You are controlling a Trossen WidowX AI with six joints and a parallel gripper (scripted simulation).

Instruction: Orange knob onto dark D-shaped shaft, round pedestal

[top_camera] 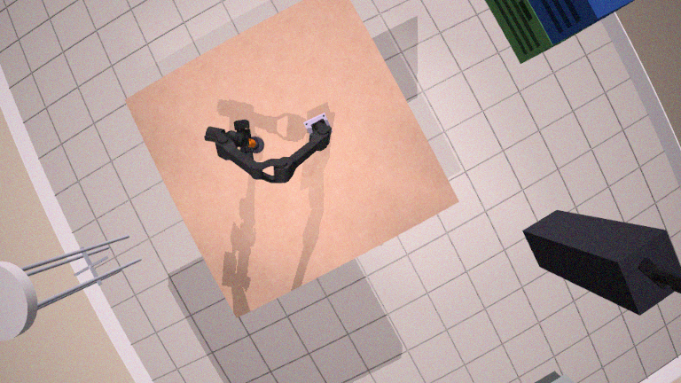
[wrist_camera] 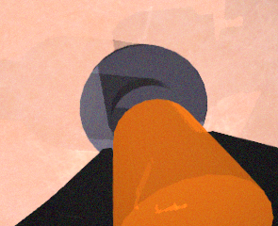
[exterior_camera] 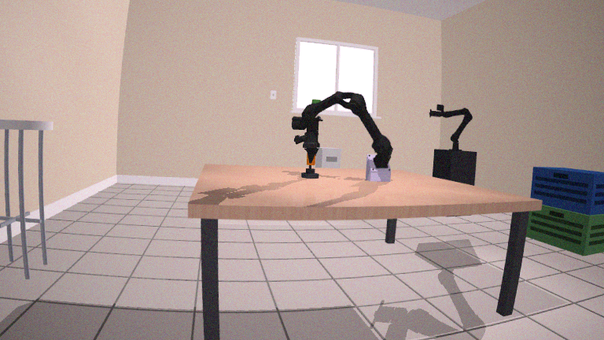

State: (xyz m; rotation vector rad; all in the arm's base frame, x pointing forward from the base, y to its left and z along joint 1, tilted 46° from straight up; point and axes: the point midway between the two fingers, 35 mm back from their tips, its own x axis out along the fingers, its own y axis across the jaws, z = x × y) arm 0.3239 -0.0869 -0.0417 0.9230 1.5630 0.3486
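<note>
Right now the orange knob is 2 cm above my gripper tip. Round my gripper tip: round pedestal: 4 cm below.
</note>
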